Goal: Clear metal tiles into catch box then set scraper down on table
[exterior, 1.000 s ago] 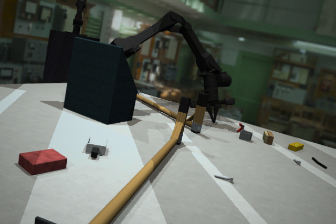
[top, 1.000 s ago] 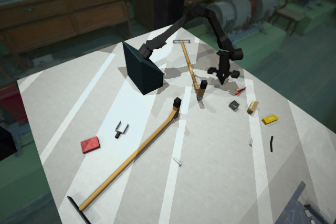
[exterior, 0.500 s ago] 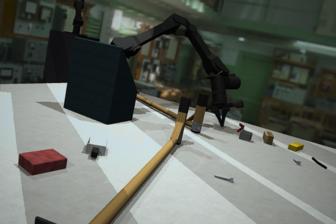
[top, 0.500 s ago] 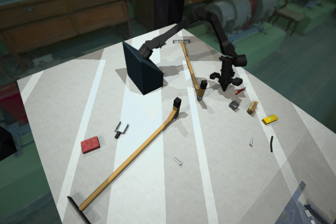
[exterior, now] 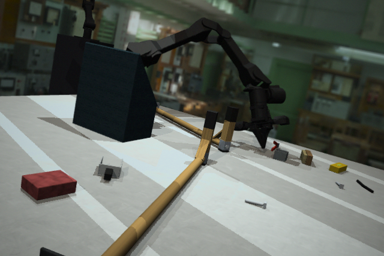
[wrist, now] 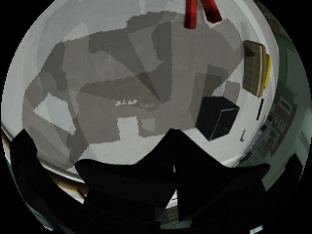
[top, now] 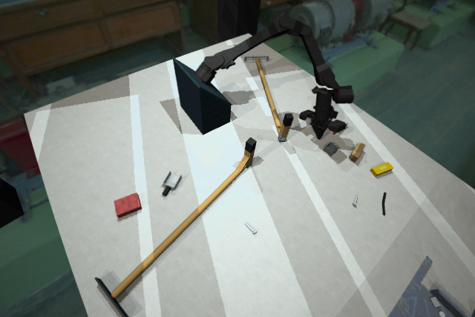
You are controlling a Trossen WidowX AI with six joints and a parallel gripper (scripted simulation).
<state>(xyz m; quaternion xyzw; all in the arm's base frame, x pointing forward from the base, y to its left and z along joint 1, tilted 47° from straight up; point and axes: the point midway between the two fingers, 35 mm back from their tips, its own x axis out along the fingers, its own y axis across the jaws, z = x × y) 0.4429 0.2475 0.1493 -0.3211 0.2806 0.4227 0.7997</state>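
My gripper tip is 60 mm short of the grey box and 10 mm above it. Also, from my gripper tip: wooden block (140 mm ahead, 70 mm to the left); red clip (140 mm to the left, 30 mm ahead, 10 mm below); yellow piece (250 mm ahead, 80 mm to the left).
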